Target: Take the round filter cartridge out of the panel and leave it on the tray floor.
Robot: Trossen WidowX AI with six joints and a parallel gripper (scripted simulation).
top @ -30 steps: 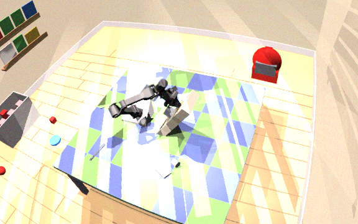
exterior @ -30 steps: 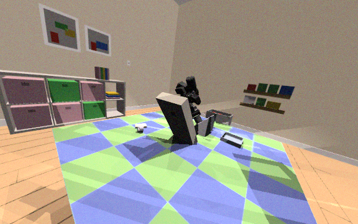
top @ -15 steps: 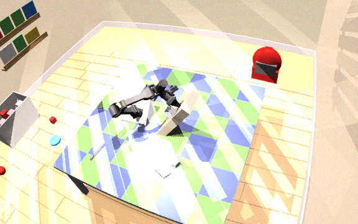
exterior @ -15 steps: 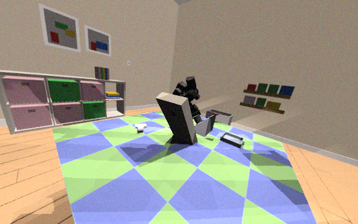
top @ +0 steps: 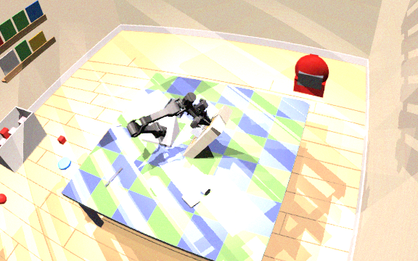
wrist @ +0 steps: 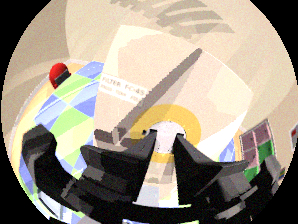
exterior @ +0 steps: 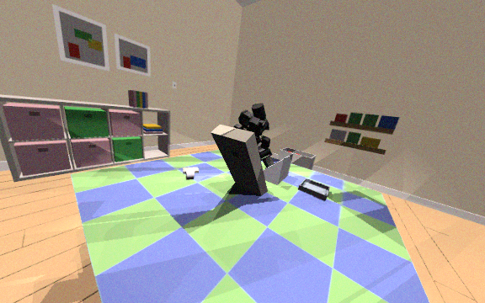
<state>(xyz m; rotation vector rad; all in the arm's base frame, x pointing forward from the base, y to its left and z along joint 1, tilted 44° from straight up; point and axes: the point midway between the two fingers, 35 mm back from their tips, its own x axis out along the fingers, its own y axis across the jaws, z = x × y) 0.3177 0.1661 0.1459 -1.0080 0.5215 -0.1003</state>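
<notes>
Right now my gripper tip is 8 cm above the service panel and 4 cm past it. From my gripper tip the other things lie so: round filter cartridge: 1 cm below, 1 cm ahead; dark tray: 44 cm behind, 26 cm to the left, 24 cm below.
</notes>
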